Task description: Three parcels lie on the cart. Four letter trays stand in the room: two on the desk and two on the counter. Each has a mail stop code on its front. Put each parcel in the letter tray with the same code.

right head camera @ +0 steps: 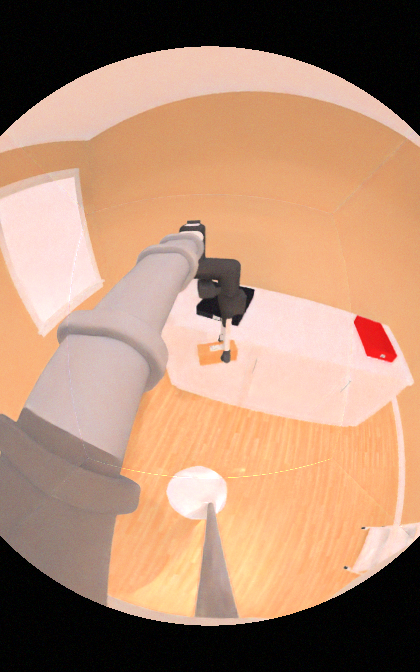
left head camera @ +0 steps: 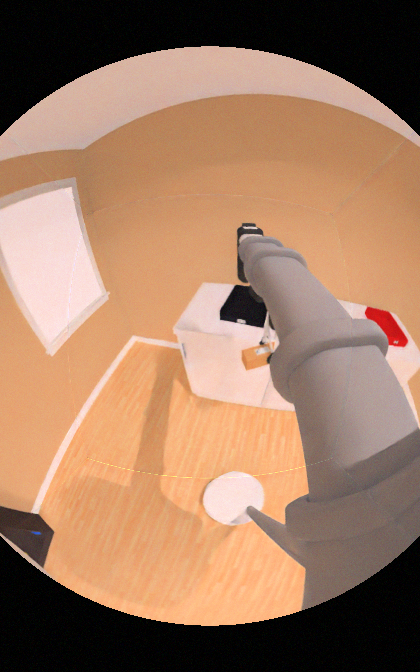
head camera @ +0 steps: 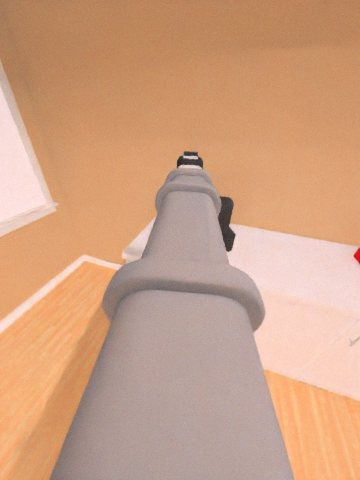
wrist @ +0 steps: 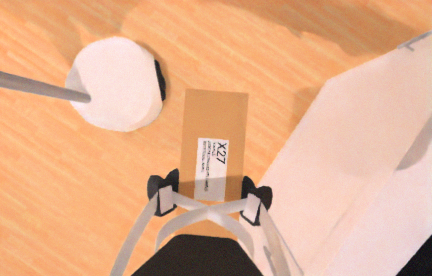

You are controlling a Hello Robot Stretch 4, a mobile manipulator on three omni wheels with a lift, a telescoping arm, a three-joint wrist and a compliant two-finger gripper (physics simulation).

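Places are measured from the robot's base along level axes (x left, y down, z back), in centimetres.
Where they show: gripper, fingertip midpoint: (wrist: 210,187).
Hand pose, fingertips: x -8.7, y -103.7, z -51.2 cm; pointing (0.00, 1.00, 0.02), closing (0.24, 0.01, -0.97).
Note:
Things, the pixels of their top centre, and the offset from my fingertips. "pt": a spot on its surface instead.
- brown parcel, middle of its top: (wrist: 211,170) dx +2.2, dy -3.9, dz +0.5 cm
- red letter tray, surface spot: (head camera: 357,256) pt dx -95.9, dy +13.5, dz -46.2 cm
My gripper (right head camera: 223,347) (wrist: 210,187) is shut on a brown parcel (left head camera: 254,359) (right head camera: 207,355) (wrist: 215,117), whose white label reads X27. The parcel is held level in front of the counter's near side, its far part sticking out beyond the fingers. A black letter tray (left head camera: 240,306) (right head camera: 207,307) stands on the counter's left part, beyond the gripper and partly hidden by the arm or wrist. A red letter tray (head camera: 357,256) (left head camera: 385,327) (right head camera: 375,339) stands at the counter's right end. Their code labels are too small to read. The other parcels and trays cannot be made out.
The white counter (head camera: 300,265) (left head camera: 225,365) (right head camera: 300,325) (wrist: 350,140) stands against the wall. A white round base (left head camera: 233,495) (right head camera: 195,492) (wrist: 117,82) with a grey pole is on the floor side. Dark furniture (left head camera: 25,535) is at lower left. A white object (right head camera: 382,547) is at lower right.

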